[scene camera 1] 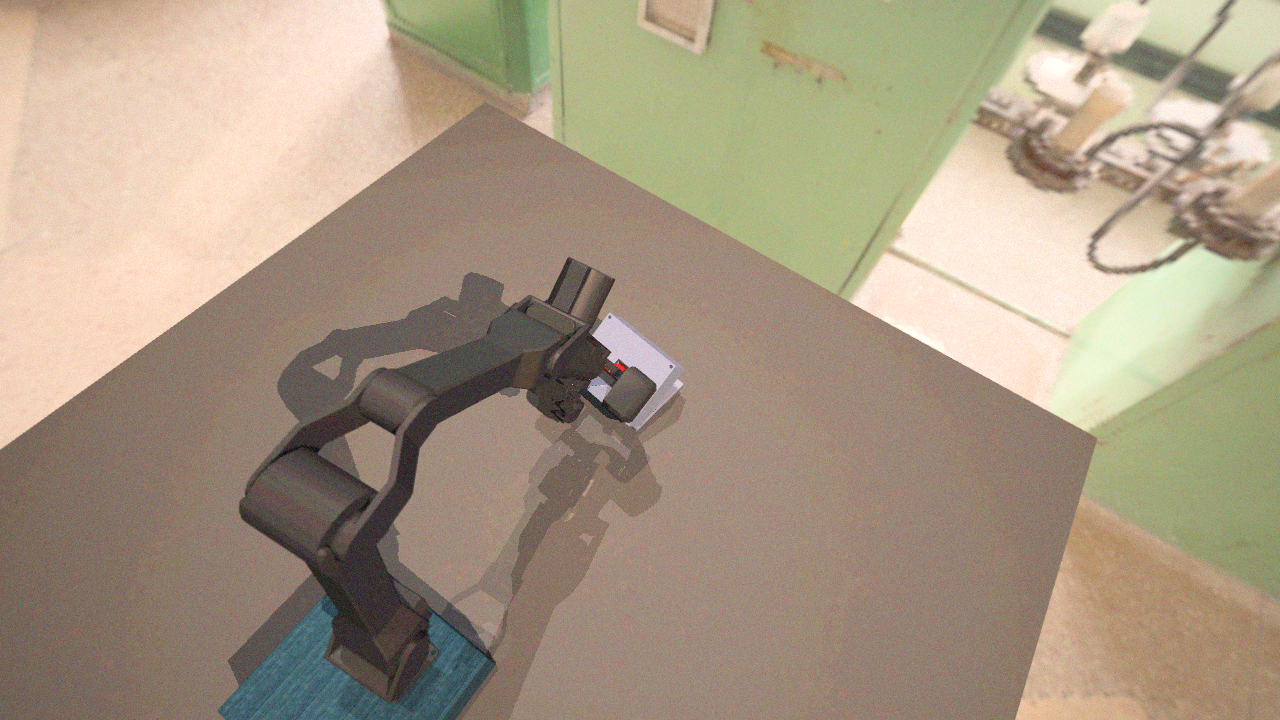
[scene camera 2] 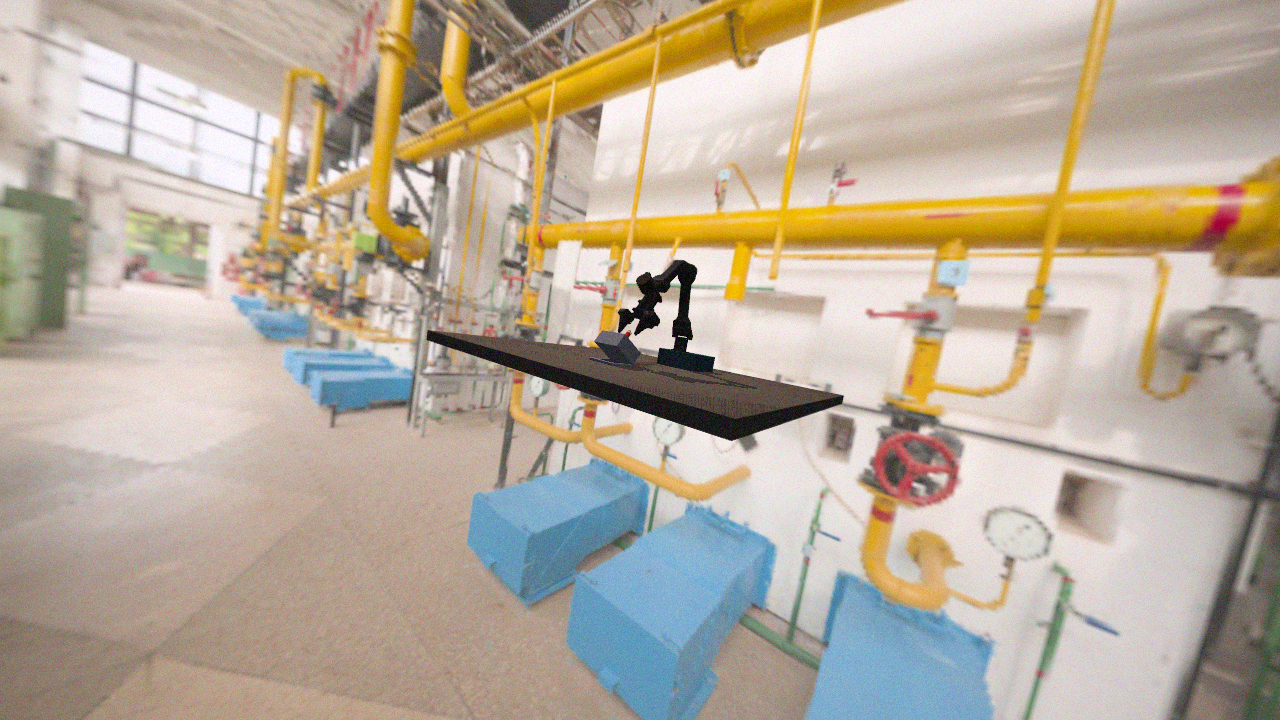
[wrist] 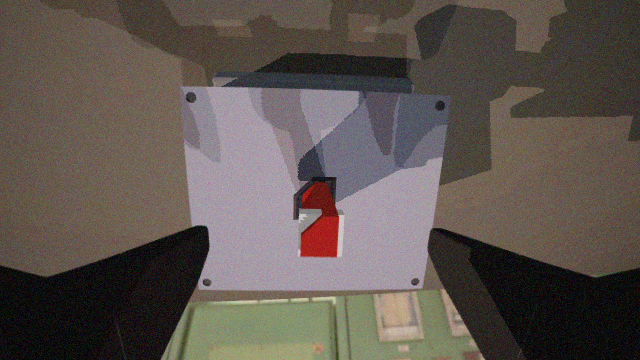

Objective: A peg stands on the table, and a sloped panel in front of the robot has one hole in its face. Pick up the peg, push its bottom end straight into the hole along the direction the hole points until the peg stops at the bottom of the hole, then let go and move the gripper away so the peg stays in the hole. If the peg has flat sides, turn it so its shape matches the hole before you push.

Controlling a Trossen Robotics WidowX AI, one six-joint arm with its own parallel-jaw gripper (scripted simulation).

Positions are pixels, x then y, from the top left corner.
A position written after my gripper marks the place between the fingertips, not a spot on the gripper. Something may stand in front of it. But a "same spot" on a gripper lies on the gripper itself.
Scene:
My gripper shows in scene camera 1 (611,364), in scene camera 2 and in the wrist view. One and the same spot on a sloped panel: (scene camera 1: 626,343) is (wrist: 339,260). The same spot on my gripper: (wrist: 137,297) is (scene camera 2: 625,324).

